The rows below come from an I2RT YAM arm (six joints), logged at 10 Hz.
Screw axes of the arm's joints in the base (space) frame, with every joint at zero. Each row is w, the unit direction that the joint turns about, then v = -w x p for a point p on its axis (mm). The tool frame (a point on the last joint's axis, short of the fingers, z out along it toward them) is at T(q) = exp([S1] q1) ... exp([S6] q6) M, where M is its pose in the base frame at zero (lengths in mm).
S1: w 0 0 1 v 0 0 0
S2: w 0 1 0 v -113.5 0 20
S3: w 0 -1 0 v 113.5 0 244
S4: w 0 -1 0 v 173.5 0 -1
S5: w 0 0 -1 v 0 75 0
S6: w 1 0 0 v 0 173.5 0
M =
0 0 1 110.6
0 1 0 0
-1 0 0 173.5
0 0 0 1
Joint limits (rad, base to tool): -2.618..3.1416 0..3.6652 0..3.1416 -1.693..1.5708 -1.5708..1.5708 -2.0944..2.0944
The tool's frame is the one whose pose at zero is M.
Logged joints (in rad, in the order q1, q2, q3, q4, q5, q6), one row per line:
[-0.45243 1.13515 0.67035 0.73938 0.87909 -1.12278]
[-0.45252 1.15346 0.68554 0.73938 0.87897 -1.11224]
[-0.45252 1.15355 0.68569 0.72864 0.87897 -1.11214]
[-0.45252 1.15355 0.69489 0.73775 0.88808 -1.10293]
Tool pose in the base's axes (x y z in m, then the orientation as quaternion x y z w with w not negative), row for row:
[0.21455 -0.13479 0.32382 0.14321 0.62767 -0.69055 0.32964]
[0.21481 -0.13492 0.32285 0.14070 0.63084 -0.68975 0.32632]
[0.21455 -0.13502 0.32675 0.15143 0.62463 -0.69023 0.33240]
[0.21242 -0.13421 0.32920 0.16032 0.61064 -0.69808 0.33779]
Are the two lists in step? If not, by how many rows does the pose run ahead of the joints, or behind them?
The pose runs 1 row ahead of the joints: the pose in row i belongs to the joints in row i + 1.
